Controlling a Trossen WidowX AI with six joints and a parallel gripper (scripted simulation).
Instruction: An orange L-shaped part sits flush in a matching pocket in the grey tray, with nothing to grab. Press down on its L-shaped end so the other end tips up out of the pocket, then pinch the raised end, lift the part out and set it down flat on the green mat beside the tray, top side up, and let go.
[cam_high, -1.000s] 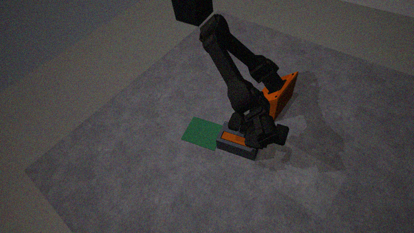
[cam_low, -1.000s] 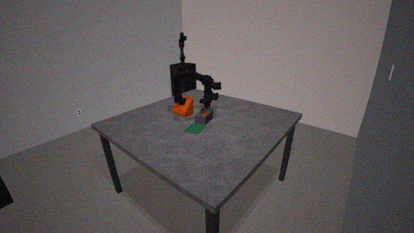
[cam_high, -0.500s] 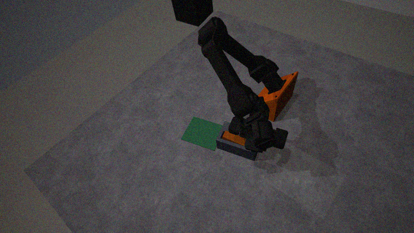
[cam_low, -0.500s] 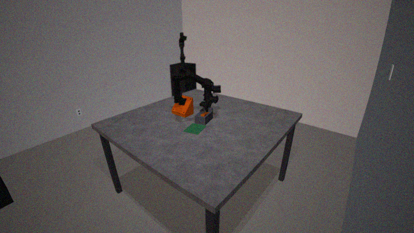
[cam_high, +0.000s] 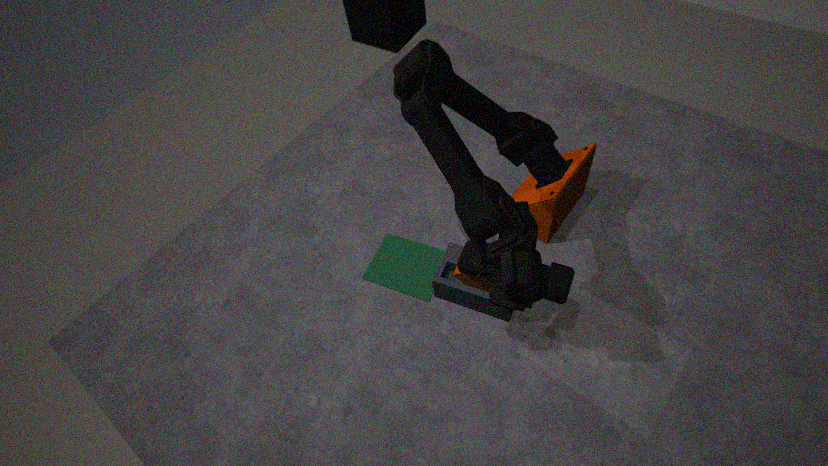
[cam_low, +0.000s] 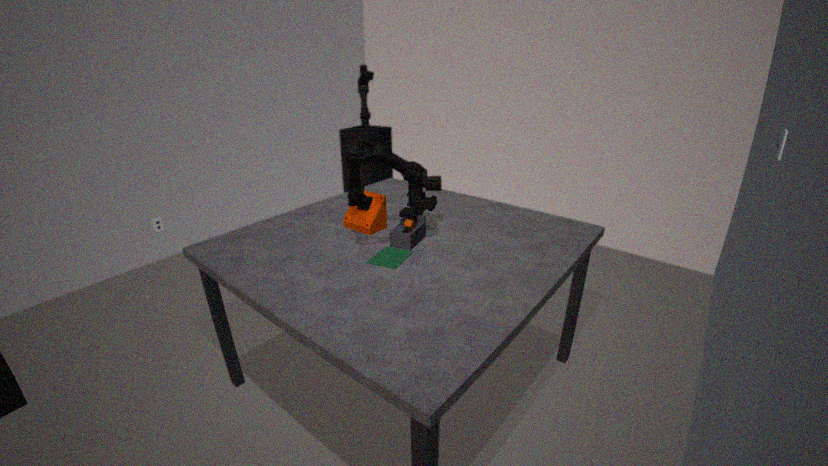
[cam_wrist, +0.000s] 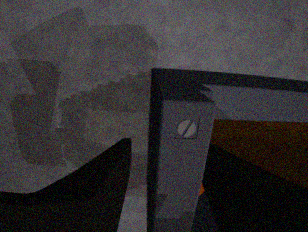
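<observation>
My gripper tip is 5 cm to the left of the orange L-shaped part. The rest, counted from my gripper tip: green mat: 22 cm to the right, 5 cm below, 3 cm ahead.
</observation>
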